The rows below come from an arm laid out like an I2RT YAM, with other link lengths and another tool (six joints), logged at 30 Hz.
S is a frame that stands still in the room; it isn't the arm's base.
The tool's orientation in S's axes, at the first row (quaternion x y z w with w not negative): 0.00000 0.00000 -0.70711 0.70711
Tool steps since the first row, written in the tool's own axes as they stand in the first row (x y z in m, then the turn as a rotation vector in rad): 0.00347 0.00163 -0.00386 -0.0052 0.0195 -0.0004; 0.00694 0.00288 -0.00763 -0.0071 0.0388 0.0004; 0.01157 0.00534 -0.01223 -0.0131 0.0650 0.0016; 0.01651 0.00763 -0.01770 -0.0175 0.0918 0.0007; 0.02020 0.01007 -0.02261 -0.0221 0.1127 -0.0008; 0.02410 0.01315 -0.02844 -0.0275 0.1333 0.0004
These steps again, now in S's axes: 0.00163 -0.00347 -0.00386 0.0195 0.0052 -0.0004; 0.00288 -0.00694 -0.00763 0.0388 0.0071 0.0004; 0.00534 -0.01157 -0.01223 0.0650 0.0131 0.0016; 0.00763 -0.01651 -0.01770 0.0918 0.0175 0.0007; 0.01007 -0.02020 -0.02261 0.1127 0.0221 -0.0008; 0.01315 -0.02410 -0.02844 0.1333 0.0275 0.0004
